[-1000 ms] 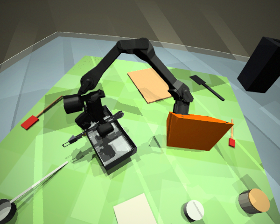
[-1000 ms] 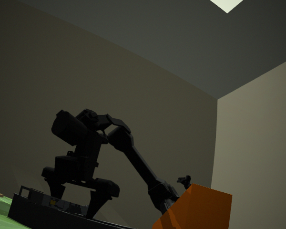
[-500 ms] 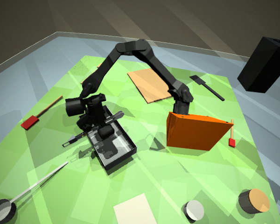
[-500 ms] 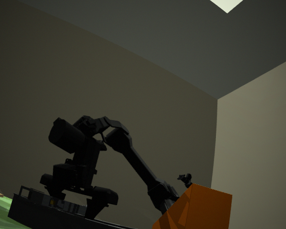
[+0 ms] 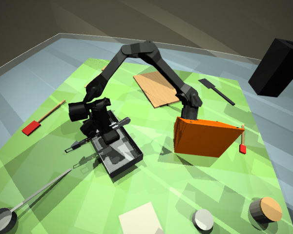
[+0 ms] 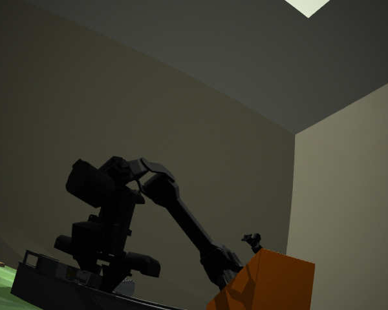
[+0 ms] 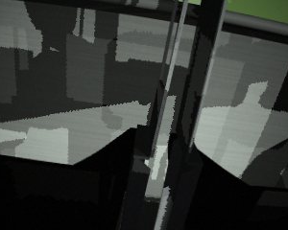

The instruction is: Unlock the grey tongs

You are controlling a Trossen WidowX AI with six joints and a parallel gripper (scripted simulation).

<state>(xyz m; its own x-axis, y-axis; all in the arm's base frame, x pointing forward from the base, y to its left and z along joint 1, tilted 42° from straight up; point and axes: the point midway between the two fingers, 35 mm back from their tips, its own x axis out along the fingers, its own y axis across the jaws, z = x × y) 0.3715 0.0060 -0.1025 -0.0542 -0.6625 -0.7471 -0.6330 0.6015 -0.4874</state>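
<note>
Right now my gripper tip is 2 cm past the roasting tin and 1 cm to the right of it. Also, from my gripper tip: slab (20 cm behind, 37 cm to the left, 2 cm below); then red spatula (39 cm ahead, 9 cm to the right, 2 cm below); then white disc (40 cm behind, 31 cm to the left, 1 cm below).
</note>
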